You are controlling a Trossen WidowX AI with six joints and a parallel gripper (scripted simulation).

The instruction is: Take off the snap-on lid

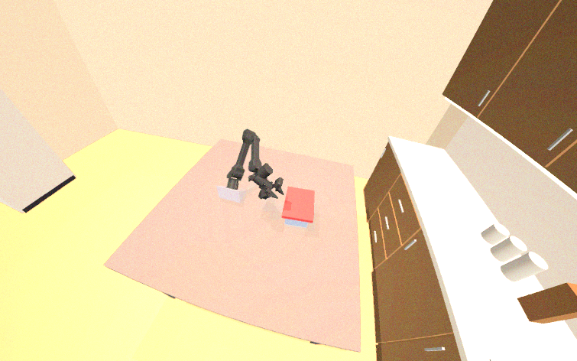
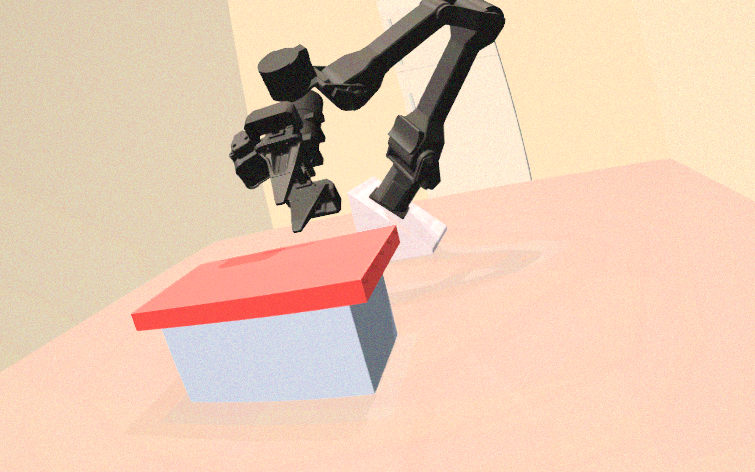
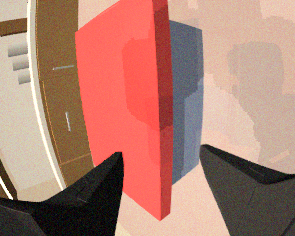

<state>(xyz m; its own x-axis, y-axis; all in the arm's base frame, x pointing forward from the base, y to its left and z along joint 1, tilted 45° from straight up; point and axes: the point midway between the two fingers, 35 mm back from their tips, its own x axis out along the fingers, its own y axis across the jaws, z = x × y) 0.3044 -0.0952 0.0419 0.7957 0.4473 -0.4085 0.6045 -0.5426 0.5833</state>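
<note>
The red lid lies 12 cm ahead of my gripper tip and 3 cm below it. The rest, counted from my gripper tip: pale blue storage box 12 cm ahead, 8 cm below.
</note>
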